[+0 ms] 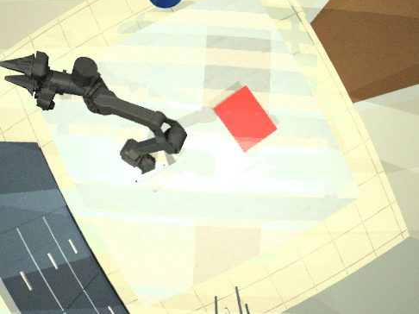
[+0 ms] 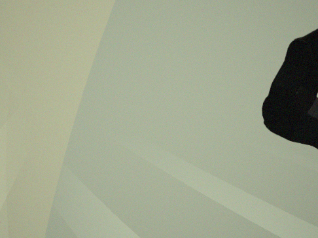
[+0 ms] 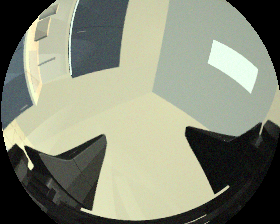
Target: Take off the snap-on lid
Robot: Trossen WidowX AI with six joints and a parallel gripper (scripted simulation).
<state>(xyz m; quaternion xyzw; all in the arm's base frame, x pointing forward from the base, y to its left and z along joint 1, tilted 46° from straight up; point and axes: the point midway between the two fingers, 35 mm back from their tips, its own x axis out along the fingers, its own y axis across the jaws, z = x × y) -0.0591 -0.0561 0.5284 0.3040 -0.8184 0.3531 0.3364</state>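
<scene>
Now: gripper tip 59 cm short of the red lid, 47 cm above it and 32 cm to the left of it. Also, from my gripper tip: grey-blue box (59 cm ahead, 52 cm below, 32 cm to the right).
</scene>
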